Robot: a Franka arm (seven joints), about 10 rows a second.
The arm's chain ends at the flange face. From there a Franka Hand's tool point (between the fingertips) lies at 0.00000 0.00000 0.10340 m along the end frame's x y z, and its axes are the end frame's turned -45 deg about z.
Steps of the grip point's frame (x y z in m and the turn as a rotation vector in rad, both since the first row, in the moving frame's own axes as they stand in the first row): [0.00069, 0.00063, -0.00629, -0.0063, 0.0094, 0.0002]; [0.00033, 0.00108, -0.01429, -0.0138, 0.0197, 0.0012]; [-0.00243, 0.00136, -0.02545, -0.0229, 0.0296, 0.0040]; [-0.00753, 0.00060, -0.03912, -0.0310, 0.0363, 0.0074]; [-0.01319, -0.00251, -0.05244, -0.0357, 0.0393, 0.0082]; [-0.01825, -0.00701, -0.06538, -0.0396, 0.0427, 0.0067]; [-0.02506, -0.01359, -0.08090, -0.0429, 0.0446, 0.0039]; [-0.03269, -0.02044, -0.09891, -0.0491, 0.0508, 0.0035]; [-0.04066, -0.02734, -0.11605, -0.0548, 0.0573, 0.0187]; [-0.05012, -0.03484, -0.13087, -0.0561, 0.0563, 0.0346]
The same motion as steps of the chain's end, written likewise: [-0.00021, 0.00018, -0.00628, 0.0022, 0.0111, 0.0002]; [-0.00145, 0.00096, -0.01426, 0.0042, 0.0237, 0.0012]; [-0.00460, 0.00316, -0.02538, 0.0047, 0.0371, 0.0040]; [-0.00982, 0.00612, -0.03900, 0.0037, 0.0476, 0.0074]; [-0.01658, 0.00779, -0.05229, 0.0025, 0.0530, 0.0082]; [-0.02388, 0.00815, -0.06520, 0.0022, 0.0582, 0.0067]; [-0.03372, 0.00822, -0.08070, 0.0012, 0.0619, 0.0039]; [-0.04487, 0.00877, -0.09865, 0.0012, 0.0706, 0.0035]; [-0.05627, 0.00952, -0.11573, 0.0018, 0.0793, 0.0187]; [-0.06828, 0.01068, -0.13054, 0.0001, 0.0795, 0.0346]
